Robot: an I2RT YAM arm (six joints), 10 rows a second.
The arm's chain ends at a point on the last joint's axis. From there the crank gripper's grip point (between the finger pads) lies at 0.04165 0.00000 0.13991 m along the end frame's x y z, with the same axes.
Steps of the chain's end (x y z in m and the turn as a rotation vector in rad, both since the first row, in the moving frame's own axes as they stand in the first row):
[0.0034 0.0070 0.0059 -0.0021 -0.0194 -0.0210]
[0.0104 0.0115 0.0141 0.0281 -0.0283 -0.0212]
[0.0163 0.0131 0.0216 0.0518 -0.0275 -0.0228]
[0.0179 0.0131 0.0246 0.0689 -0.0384 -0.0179]
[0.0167 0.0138 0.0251 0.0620 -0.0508 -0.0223]
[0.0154 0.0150 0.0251 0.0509 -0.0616 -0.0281]
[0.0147 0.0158 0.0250 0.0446 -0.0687 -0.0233]
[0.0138 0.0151 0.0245 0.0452 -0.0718 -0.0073]
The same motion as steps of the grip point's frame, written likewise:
[0.0007 0.0064 0.0067 -0.0021 -0.0194 -0.0210]
[0.0064 0.0067 0.0152 0.0281 -0.0283 -0.0212]
[0.0123 0.0049 0.0225 0.0518 -0.0275 -0.0228]
[0.0124 0.0027 0.0257 0.0689 -0.0384 -0.0179]
[0.0094 0.0042 0.0267 0.0620 -0.0508 -0.0223]
[0.0066 0.0068 0.0272 0.0509 -0.0616 -0.0281]
[0.0049 0.0086 0.0274 0.0446 -0.0687 -0.0233]
[0.0036 0.0084 0.0270 0.0452 -0.0718 -0.0073]

